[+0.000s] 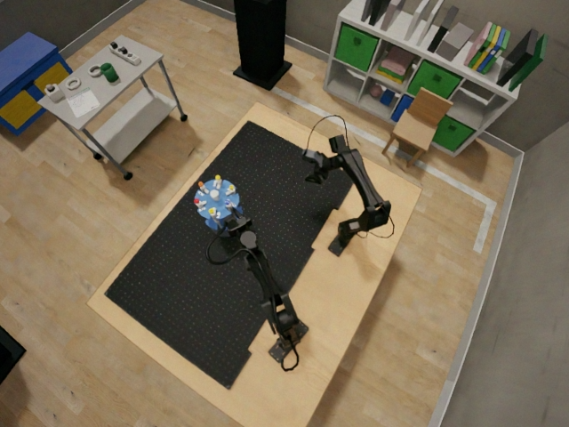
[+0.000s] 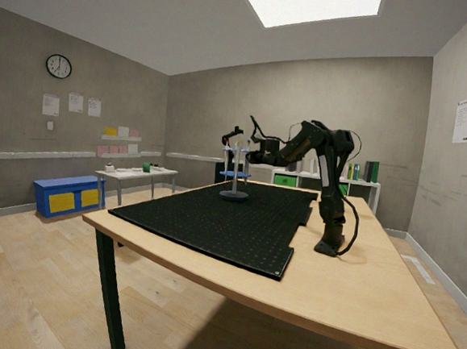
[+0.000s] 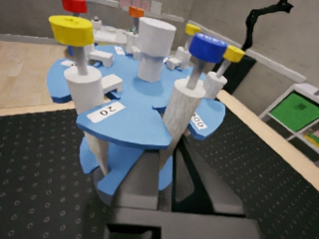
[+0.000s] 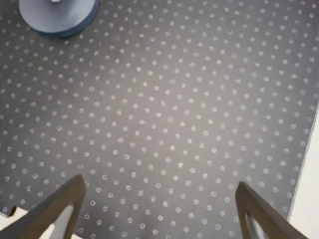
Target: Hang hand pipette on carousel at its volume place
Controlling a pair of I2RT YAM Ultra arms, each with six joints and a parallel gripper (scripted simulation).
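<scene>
The white hand pipette lies 10 mm ahead of my left hand, 10 mm to the right of it and 30 mm below it.
</scene>
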